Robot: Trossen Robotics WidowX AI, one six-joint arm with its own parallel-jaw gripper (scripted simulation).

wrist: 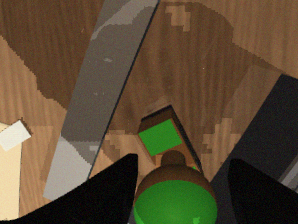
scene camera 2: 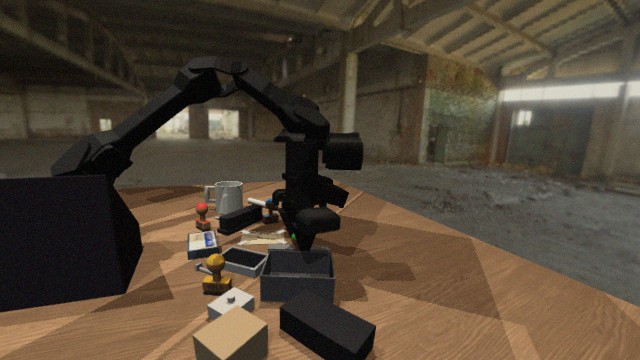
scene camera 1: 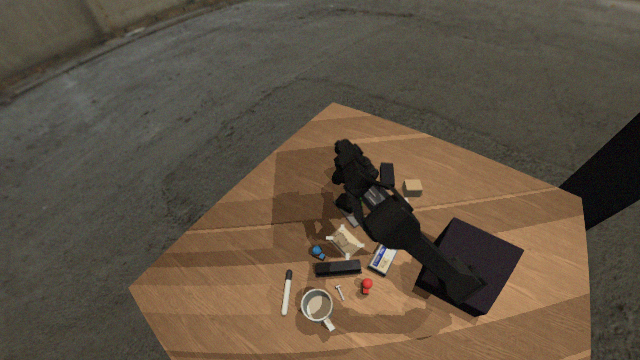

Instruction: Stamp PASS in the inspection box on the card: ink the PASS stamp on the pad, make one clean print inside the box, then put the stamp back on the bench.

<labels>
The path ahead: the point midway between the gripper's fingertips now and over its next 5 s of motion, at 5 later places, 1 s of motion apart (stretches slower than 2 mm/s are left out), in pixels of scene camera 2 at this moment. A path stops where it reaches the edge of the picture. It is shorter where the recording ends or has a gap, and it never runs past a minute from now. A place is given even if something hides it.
My gripper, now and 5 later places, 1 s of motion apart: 300, 250; 300, 244; 300, 237; 300, 229; 300, 222; 283, 216
</labels>
